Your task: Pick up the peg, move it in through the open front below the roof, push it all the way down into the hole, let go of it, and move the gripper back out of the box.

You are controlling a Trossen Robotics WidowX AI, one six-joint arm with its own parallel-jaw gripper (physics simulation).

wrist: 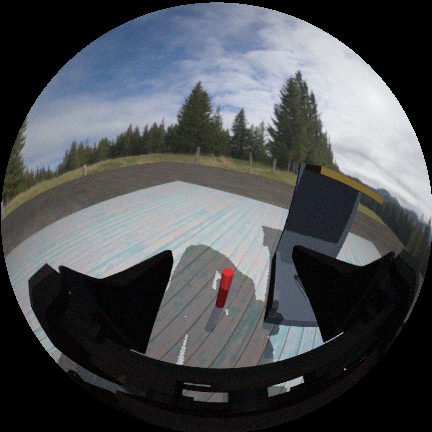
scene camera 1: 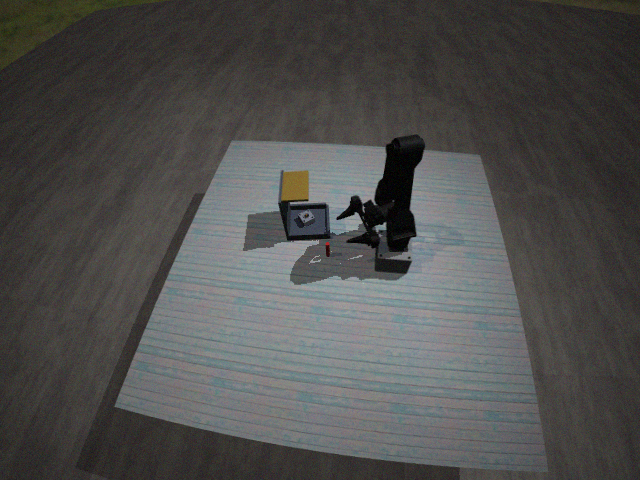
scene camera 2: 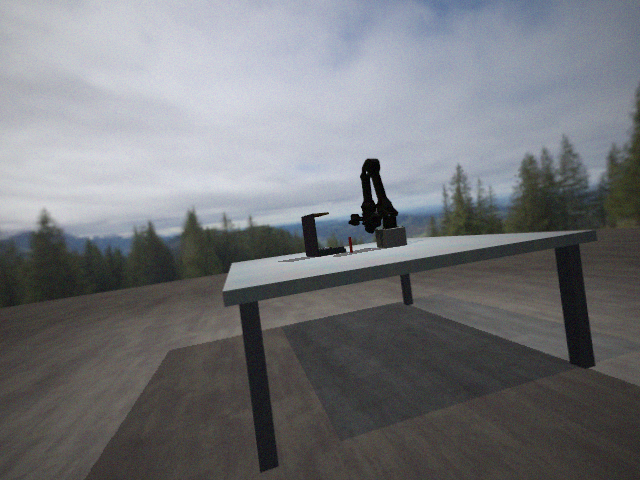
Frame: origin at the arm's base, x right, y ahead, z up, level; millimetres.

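Seen in the pictures: gripper, between the fingertips: (wrist: 234,255) (scene camera 1: 341,230) (scene camera 2: 355,223); arm's base, origin of its link: (scene camera 1: 397,243) (scene camera 2: 390,227).
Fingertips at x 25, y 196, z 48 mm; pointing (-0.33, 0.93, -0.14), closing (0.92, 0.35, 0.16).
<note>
Pixels of each thing's middle, then the offset from my fingertips to it. "spot": a spot on its surface instead. Level surfaces: height alone.
- red peg, middle of its body: (wrist: 223,290) (scene camera 1: 327,249) (scene camera 2: 350,244) dx -10, dy +49, dz -106 mm
- base tray, a spot on its surface: (scene camera 1: 319,231) spot: dx +96, dy +83, dz -140 mm
- light block with the hole, middle of its body: (scene camera 1: 306,218) dx +151, dy +136, dz -122 mm
- striped table, height of its surface: dz -146 mm
A red peg (scene camera 1: 327,249) (scene camera 2: 350,244) (wrist: 224,288) stands upright on the table, in front of the box and apart from it. The dark grey box has a base tray (scene camera 1: 319,231), a tall back wall (scene camera 2: 310,235) (wrist: 322,207) and a yellow roof (scene camera 1: 295,185) (wrist: 350,184). A light block with the hole (scene camera 1: 306,217) is on the tray floor in scene camera 1; the right finger hides it in the wrist view. My gripper (scene camera 1: 342,229) (wrist: 234,255) is open and empty, above the table on the arm's side of the peg. In the wrist view the peg shows between the two fingers.
The box stands to the right of the peg in the wrist view, partly behind the right finger. The arm's base block (scene camera 1: 392,261) (scene camera 2: 391,237) stands on the striped table (scene camera 1: 330,372) (scene camera 2: 413,254). The arm's shadow falls around the peg.
</note>
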